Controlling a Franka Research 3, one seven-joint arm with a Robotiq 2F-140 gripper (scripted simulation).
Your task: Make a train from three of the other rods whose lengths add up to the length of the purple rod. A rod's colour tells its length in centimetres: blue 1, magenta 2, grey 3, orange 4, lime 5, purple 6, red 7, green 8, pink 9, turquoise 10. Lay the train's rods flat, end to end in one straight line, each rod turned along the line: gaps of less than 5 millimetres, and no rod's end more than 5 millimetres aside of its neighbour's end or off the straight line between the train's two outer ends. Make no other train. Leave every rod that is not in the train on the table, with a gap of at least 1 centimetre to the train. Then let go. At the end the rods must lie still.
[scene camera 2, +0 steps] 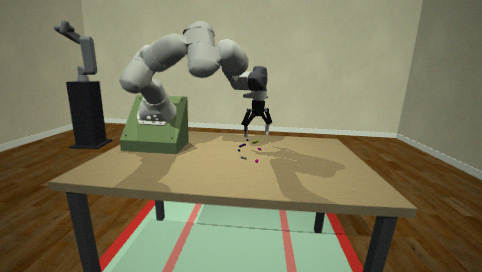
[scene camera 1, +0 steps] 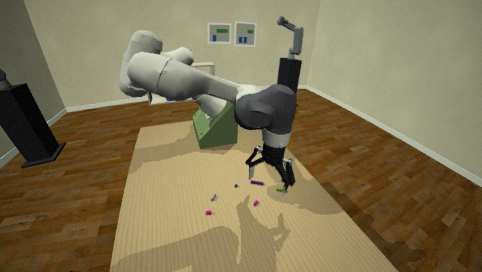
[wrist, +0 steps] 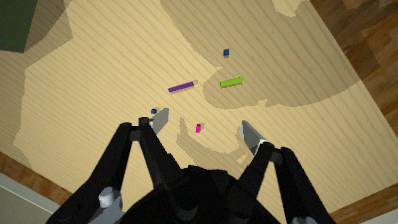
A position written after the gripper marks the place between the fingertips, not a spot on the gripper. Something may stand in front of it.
Observation:
In view: the gripper (scene camera 1: 266,186).
The gripper also shows in the wrist view (wrist: 204,120).

